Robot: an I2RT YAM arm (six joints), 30 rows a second.
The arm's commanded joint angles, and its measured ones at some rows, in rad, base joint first. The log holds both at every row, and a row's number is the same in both.
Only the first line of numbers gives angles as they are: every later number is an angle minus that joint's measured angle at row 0.
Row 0, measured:
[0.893 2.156 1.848 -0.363 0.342 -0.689]
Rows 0 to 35, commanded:
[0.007 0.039 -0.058 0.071 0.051 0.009]
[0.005 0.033 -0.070 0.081 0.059 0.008]
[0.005 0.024 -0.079 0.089 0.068 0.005]
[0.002 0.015 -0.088 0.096 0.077 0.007]
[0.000 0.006 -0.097 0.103 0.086 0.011]
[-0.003 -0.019 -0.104 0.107 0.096 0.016]
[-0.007 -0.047 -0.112 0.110 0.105 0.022]
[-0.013 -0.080 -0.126 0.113 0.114 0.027]
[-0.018 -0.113 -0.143 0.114 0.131 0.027]
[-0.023 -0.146 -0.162 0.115 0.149 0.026]
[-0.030 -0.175 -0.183 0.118 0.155 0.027]
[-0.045 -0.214 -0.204 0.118 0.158 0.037]
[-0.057 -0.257 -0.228 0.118 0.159 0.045]
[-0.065 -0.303 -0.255 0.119 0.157 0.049]
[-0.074 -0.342 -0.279 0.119 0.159 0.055]
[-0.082 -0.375 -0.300 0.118 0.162 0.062]
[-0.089 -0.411 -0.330 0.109 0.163 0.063]
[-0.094 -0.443 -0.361 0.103 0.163 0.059]
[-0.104 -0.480 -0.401 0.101 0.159 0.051]
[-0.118 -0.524 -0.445 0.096 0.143 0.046]
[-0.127 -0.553 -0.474 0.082 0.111 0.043]
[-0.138 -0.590 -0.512 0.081 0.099 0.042]
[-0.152 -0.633 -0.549 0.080 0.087 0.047]
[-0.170 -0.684 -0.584 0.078 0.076 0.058]
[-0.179 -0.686 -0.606 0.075 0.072 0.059]
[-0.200 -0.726 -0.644 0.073 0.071 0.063]
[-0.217 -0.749 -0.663 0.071 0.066 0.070]
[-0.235 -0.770 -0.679 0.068 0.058 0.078]
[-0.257 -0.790 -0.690 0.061 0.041 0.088]
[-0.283 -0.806 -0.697 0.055 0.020 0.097]
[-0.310 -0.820 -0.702 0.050 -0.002 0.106]
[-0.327 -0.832 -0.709 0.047 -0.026 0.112]
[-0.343 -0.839 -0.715 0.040 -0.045 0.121]
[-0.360 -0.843 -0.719 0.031 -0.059 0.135]
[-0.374 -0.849 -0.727 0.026 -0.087 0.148]
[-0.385 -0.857 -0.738 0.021 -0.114 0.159]
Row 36, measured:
[-0.340 -0.790 -0.722 0.026 -0.012 0.094]
